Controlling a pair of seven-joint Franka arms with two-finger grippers.
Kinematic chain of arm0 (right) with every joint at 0, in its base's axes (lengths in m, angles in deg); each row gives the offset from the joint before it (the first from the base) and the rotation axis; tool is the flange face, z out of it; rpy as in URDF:
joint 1: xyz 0 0 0.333 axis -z
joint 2: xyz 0 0 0 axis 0.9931 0.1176 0
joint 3: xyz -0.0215 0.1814 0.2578 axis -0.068 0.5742 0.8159
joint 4: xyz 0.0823 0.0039 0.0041 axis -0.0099 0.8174 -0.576
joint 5: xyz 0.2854 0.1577 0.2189 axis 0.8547 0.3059 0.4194
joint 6: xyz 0 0 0 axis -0.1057 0.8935 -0.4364
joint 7: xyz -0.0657 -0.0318 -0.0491 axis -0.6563 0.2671 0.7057
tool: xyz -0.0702 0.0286 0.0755 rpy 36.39 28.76 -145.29
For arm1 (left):
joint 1: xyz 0 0 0.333 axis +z
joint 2: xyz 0 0 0 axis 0.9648 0.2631 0
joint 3: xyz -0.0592 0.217 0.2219 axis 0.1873 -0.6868 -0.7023
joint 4: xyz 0.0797 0 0.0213 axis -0.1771 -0.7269 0.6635
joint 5: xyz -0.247 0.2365 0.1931 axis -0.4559 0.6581 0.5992
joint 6: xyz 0 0 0 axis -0.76 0.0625 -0.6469
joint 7: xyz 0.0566 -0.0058 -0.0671 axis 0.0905 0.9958 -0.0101
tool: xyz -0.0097 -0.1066 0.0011 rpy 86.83 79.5 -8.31
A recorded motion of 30 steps. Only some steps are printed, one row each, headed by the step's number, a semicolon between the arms.
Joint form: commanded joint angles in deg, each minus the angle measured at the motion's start. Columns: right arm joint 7, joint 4, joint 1, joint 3, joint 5, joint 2, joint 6; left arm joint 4, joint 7, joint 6, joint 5, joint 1, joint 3, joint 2.
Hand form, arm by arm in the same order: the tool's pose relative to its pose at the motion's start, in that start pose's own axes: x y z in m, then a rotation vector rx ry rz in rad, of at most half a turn. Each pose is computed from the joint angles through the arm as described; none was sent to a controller.
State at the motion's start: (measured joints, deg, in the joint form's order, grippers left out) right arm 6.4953 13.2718 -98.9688 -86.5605 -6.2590 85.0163 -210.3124; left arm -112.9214 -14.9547 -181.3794 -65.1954 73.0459 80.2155 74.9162
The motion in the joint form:
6: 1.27 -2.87 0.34 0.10 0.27 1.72 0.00; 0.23 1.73 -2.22 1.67 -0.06 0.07 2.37
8: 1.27 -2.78 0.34 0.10 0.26 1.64 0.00; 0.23 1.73 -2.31 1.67 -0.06 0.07 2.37
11: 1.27 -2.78 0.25 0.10 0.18 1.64 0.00; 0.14 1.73 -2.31 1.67 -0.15 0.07 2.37
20: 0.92 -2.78 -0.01 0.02 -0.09 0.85 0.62; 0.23 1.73 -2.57 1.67 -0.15 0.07 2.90
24: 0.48 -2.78 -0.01 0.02 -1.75 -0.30 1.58; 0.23 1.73 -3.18 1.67 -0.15 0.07 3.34
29: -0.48 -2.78 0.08 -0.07 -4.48 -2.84 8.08; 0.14 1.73 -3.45 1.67 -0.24 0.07 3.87
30: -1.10 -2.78 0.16 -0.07 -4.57 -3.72 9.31; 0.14 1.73 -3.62 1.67 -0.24 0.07 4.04
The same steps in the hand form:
6: 0.0096 0.0000 0.0004 0.0105 0.0179 0.0283; 0.0022 0.0007 0.0225 0.0112 0.0059 -0.0112
8: 0.0094 0.0000 0.0001 0.0103 0.0178 0.0283; 0.0024 0.0007 0.0223 0.0108 0.0074 -0.0112
11: 0.0091 -0.0011 0.0001 0.0094 0.0180 0.0258; 0.0017 0.0017 0.0231 0.0110 0.0058 -0.0095
20: 0.0094 -0.0043 -0.0091 0.0069 0.0217 0.0124; 0.0019 0.0016 0.0282 0.0098 0.0024 -0.0099
24: 0.0109 -0.0047 -0.0226 -0.0129 0.0308 -0.0141; 0.0023 0.0017 0.0324 0.0072 0.0050 -0.0102
29: 0.0064 -0.0004 -0.0461 -0.0698 -0.0252 -0.0549; 0.0012 0.0026 0.0389 0.0065 -0.0013 -0.0088
30: 0.0063 0.0004 -0.0557 -0.0725 -0.0311 -0.0647; 0.0012 0.0026 0.0406 0.0058 -0.0014 -0.0089

